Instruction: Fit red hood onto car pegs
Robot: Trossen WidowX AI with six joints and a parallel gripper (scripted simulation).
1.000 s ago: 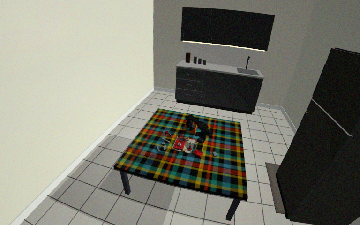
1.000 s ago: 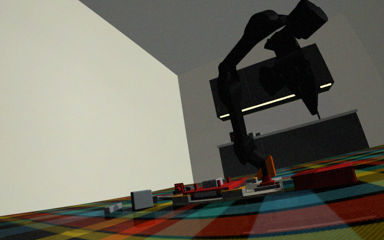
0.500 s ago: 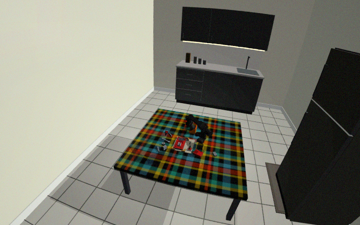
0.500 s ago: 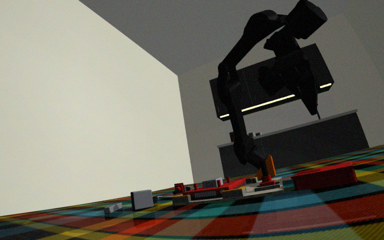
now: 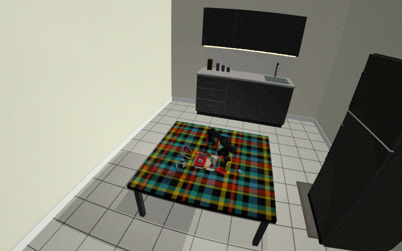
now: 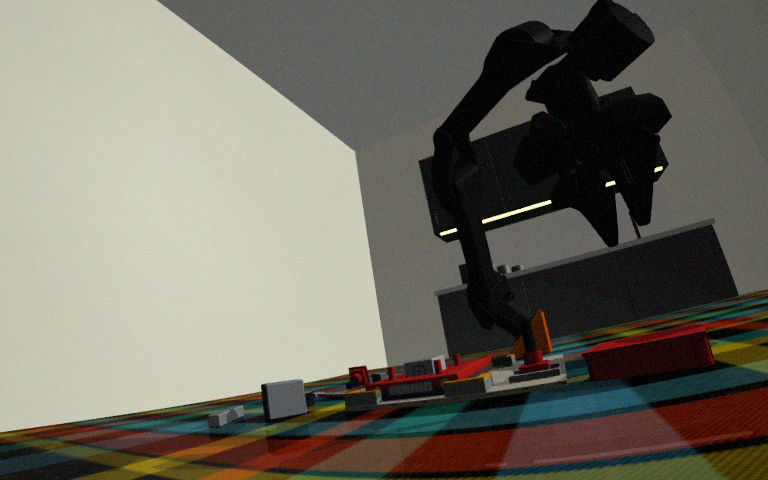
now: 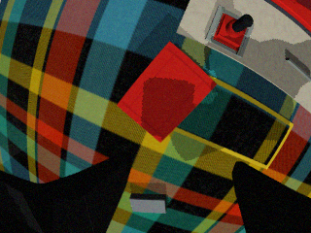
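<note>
Now: the red hood 3 cm ahead of my gripper tip, 2 cm to the right of it and 10 cm below it. Round my gripper tip: white jig plate 10 cm behind, 21 cm to the right, 11 cm below; grey engine block 6 cm behind, 24 cm to the right, 10 cm below.
</note>
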